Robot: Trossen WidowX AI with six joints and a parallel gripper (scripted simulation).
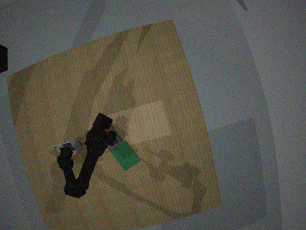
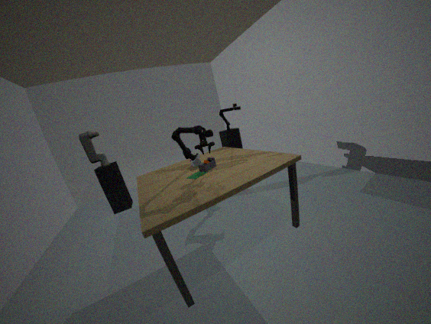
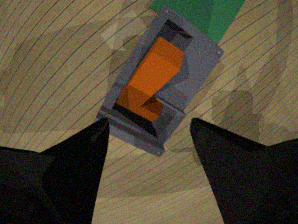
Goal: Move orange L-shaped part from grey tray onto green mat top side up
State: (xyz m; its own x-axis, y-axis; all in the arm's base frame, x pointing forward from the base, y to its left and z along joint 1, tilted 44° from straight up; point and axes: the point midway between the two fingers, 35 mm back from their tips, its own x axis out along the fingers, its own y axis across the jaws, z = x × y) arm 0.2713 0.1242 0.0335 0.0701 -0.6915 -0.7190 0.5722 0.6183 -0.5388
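The orange L-shaped part is 10 cm below my gripper tip and 1 cm behind it. Round my gripper tip: green mat 16 cm to the right, 16 cm below, 6 cm ahead.
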